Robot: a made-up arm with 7 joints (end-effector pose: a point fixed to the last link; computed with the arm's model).
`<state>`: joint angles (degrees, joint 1 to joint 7).
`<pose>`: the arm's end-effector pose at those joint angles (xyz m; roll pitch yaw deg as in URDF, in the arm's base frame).
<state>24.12 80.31 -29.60 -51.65 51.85 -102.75 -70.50</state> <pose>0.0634 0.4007 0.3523 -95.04 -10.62 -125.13</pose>
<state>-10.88 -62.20 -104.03 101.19 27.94 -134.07 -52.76</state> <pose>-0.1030 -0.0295 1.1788 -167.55 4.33 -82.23</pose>
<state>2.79 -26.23 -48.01 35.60 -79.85 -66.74 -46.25</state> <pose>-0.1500 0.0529 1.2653 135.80 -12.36 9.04</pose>
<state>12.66 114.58 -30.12 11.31 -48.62 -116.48 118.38</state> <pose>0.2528 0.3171 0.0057 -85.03 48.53 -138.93</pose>
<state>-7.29 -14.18 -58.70 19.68 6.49 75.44 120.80</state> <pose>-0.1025 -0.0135 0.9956 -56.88 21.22 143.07</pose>
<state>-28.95 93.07 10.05 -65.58 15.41 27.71 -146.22</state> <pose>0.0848 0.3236 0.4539 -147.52 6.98 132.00</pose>
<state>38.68 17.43 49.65 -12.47 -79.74 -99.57 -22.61</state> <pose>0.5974 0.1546 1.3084 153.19 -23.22 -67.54</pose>
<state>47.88 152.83 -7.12 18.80 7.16 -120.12 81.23</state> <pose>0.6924 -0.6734 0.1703 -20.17 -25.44 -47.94</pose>
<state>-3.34 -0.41 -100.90 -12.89 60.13 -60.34 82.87</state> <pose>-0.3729 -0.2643 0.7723 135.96 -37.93 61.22</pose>
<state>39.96 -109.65 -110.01 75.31 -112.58 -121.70 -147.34</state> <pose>-0.4770 -0.2955 0.7129 -145.75 17.36 -38.20</pose>
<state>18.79 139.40 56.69 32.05 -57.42 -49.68 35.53</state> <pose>1.0599 0.0457 0.6400 96.40 -26.85 -108.16</pose>
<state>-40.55 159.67 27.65 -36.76 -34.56 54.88 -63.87</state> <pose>0.2041 0.0992 0.1879 -145.51 -6.68 102.05</pose>
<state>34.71 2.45 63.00 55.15 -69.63 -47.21 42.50</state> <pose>0.7733 -0.5636 1.1871 -121.46 40.29 56.99</pose>
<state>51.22 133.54 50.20 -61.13 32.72 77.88 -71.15</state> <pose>0.6073 -0.5525 0.6169 136.14 21.39 103.78</pose>
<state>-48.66 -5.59 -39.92 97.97 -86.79 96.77 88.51</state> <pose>0.2568 0.1620 1.1004 -94.89 -16.26 -34.02</pose>
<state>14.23 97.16 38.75 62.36 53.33 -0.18 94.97</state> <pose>0.7874 -0.0250 0.8734 174.89 48.51 -123.92</pose>
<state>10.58 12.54 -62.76 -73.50 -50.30 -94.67 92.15</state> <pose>-0.2000 -0.1911 0.4693 41.18 41.71 120.63</pose>
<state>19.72 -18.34 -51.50 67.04 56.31 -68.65 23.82</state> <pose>0.3293 0.2324 1.1588 113.09 -1.91 -79.33</pose>
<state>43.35 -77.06 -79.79 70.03 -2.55 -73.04 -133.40</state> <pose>-0.1734 -0.0919 1.1345 163.35 14.13 -167.37</pose>
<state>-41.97 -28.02 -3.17 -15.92 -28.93 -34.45 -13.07</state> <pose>0.3964 -0.0347 1.2406 143.18 47.12 1.44</pose>
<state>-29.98 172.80 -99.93 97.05 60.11 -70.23 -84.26</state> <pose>0.2135 -0.3244 0.2213 8.37 26.48 -147.60</pose>
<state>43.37 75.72 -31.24 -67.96 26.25 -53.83 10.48</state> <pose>0.2268 0.1895 0.2678 41.80 -70.25 41.70</pose>
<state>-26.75 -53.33 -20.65 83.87 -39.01 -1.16 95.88</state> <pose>0.5943 -0.0182 1.0837 -133.04 -24.53 -153.64</pose>
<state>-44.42 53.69 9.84 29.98 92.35 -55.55 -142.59</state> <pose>0.3449 0.4625 1.0507 -167.82 16.07 78.46</pose>
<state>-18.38 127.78 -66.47 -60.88 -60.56 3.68 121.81</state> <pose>-0.2231 -0.1936 0.4913 -67.04 -7.08 -48.96</pose>
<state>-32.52 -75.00 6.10 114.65 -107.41 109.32 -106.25</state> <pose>0.6234 0.0756 0.4830 -88.23 -82.71 -65.60</pose>
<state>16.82 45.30 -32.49 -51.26 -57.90 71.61 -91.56</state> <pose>0.0775 0.0461 0.5837 -102.72 -5.59 90.86</pose>
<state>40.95 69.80 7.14 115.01 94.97 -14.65 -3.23</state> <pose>0.5875 -0.2771 0.8559 127.50 -11.86 65.99</pose>
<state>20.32 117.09 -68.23 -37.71 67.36 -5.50 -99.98</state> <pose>0.0713 0.0500 0.3541 -121.35 -15.31 148.92</pose>
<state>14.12 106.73 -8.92 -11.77 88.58 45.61 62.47</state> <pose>0.4684 0.2188 0.3042 165.95 18.01 -76.09</pose>
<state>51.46 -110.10 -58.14 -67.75 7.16 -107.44 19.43</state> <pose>-0.2458 -0.0688 0.4245 -42.54 28.22 -102.24</pose>
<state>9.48 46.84 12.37 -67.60 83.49 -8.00 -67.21</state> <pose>0.2989 0.2216 0.7941 128.55 32.96 -175.93</pose>
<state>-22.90 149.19 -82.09 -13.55 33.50 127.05 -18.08</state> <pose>-0.3602 -0.2981 0.5118 -179.78 -41.14 108.31</pose>
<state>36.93 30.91 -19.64 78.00 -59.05 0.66 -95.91</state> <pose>0.6007 0.2500 0.7313 -14.98 -28.80 -22.66</pose>
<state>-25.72 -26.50 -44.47 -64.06 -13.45 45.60 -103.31</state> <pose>-0.0202 -0.0420 0.8010 123.15 -27.94 -103.53</pose>
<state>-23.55 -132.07 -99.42 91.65 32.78 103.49 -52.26</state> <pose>-0.1254 -0.5503 0.7250 15.58 72.56 -5.49</pose>
